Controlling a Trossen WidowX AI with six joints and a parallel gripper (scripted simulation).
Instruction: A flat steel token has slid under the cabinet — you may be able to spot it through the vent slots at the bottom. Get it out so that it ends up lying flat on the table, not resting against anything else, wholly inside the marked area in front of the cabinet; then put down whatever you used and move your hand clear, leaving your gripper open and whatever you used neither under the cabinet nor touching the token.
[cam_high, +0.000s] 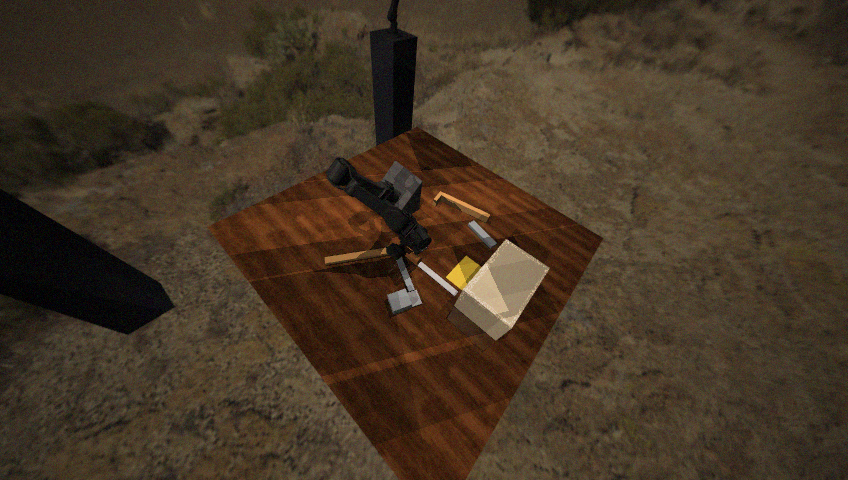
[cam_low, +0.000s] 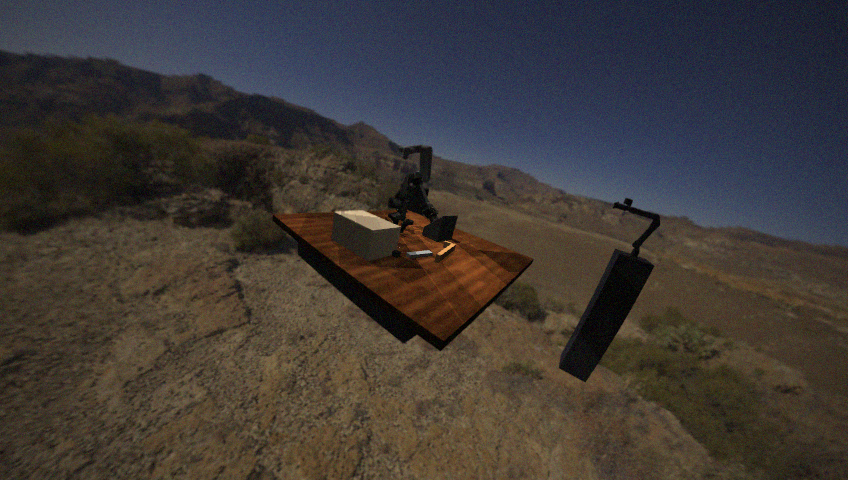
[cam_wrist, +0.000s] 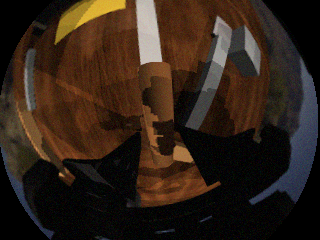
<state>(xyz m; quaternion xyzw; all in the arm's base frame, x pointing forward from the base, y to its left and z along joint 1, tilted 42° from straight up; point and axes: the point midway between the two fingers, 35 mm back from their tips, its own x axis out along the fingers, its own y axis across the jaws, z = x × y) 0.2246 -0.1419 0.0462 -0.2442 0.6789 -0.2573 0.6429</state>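
The grey scraper lies 120 mm ahead of my gripper tip and 100 mm to the right of it. From my gripper tip the other things lie so: wooden stick: 120 mm behind, 140 mm to the right; grey block: 140 mm ahead, 180 mm to the right, 10 mm above; grey bar: 180 mm ahead, 330 mm to the left.
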